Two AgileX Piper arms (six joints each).
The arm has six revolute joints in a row. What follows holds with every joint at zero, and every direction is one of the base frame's.
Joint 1 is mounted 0.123 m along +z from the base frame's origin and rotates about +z.
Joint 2 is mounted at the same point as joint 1 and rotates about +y.
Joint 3 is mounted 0.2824 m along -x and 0.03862 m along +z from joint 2 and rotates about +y.
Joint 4 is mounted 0.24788 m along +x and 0.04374 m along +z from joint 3 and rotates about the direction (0.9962, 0, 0.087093).
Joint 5 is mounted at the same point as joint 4 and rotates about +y.
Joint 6 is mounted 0.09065 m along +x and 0.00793 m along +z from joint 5 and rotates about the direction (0.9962, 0, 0.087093).
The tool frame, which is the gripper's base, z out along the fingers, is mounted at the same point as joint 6; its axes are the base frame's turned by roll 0, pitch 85 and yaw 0 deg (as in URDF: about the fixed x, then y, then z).
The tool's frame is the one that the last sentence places.
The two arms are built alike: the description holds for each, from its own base.
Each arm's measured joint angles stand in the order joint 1, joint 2, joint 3, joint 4, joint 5, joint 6.
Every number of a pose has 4 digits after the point. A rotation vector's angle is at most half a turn.
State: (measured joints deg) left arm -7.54 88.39 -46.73 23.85 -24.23 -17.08; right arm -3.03 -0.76 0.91 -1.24 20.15 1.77
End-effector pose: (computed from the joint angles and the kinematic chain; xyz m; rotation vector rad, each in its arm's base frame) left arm 0.3270 -0.0585 0.2521 0.3137 1.7933 -0.1846; right arm 0.0528 -0.0035 0.1770 0.0635 1.8368 -0.0365
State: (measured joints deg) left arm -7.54 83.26 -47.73 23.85 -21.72 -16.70; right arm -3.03 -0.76 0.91 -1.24 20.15 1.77
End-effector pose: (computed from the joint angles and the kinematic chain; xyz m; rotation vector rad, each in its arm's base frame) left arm 0.3163 -0.0556 0.2831 0.3097 1.7272 -0.1561; right arm 0.0528 -0.0035 0.1770 0.0635 1.8368 -0.0365
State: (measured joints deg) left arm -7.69 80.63 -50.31 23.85 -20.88 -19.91; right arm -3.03 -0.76 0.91 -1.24 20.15 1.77
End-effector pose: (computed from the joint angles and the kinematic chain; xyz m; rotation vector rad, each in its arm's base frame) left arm 0.3131 -0.0555 0.3110 0.2580 1.6595 -0.1890; right arm 0.0528 -0.0035 0.1770 0.0635 1.8368 -0.0365
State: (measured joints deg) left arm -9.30 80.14 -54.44 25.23 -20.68 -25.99; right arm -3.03 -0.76 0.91 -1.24 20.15 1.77
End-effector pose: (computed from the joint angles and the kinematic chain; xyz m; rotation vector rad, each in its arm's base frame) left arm 0.3155 -0.0655 0.3369 0.2168 1.5949 -0.2766; right arm 0.0528 -0.0035 0.1770 0.0635 1.8368 -0.0365
